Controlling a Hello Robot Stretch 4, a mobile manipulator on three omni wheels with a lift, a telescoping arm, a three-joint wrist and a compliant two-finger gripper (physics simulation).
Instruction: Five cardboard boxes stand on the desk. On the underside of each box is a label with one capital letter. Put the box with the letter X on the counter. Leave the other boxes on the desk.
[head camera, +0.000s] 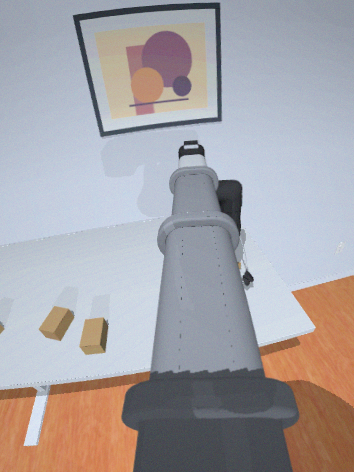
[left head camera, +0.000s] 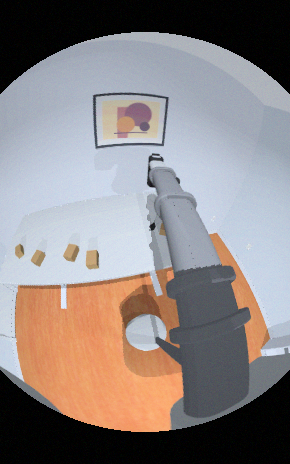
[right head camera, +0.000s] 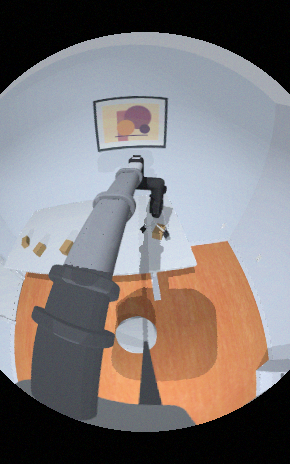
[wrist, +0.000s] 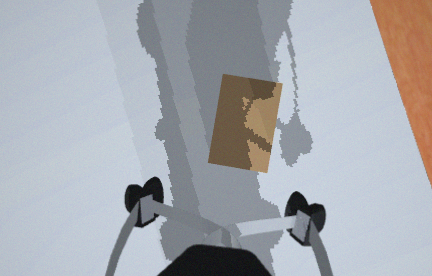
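Seen in the pictures: gripper, fingertip midpoint: (left head camera: 162, 230) (right head camera: 153, 234) (wrist: 223, 200); robot's base, origin of the base link: (left head camera: 145, 331) (right head camera: 136, 333).
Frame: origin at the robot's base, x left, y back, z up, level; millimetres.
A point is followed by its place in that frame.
My gripper (right head camera: 155, 230) @(z 991, x -87, y -582 mm) (wrist: 223, 200) @(z 991, x -87, y -582 mm) is open and empty, pointing down above the right part of the white desk (head camera: 120, 260) @(z 923, x 326, y -784 mm) (left head camera: 100, 215) @(z 923, x 339, y -808 mm) (right head camera: 180, 257) @(z 923, x -249, y -478 mm) (wrist: 60, 125) @(z 923, x 100, y -678 mm). One cardboard box (left head camera: 162, 229) @(z 968, x -93, y -614 mm) (right head camera: 160, 234) @(z 968, x -128, y -604 mm) (wrist: 245, 123) @(z 973, x -117, y -651 mm) stands below it. In the wrist view this box lies beyond the fingertips, slightly tilted against the view and partly in the arm's shadow. The other boxes stand to the left on the desk: a box (head camera: 94, 335) @(z 973, x 301, y -407 mm) (left head camera: 92, 259) @(z 973, x 300, y -404 mm), a box (head camera: 57, 322) @(z 973, x 440, y -446 mm) (left head camera: 71, 252) @(z 973, x 438, y -442 mm), a box (left head camera: 38, 257) @(z 966, x 688, y -393 mm) and a box (left head camera: 19, 250) @(z 971, x 924, y -425 mm). The letters on the undersides are hidden.
The telescoping arm (head camera: 200, 290) @(z 1408, x 1, y -200 mm) (left head camera: 192, 235) @(z 1408, x 4, y -192 mm) (right head camera: 100, 235) @(z 1408, x -12, y -193 mm) reaches over the desk and hides part of it. A framed picture (head camera: 87, 75) @(z 1618, x 381, y -1082 mm) hangs on the wall behind. The desk's right edge shows in the wrist view, with wooden floor (wrist: 410, 65) @(z -27, x -962, y -853 mm) beyond. I cannot identify the counter with certainty.
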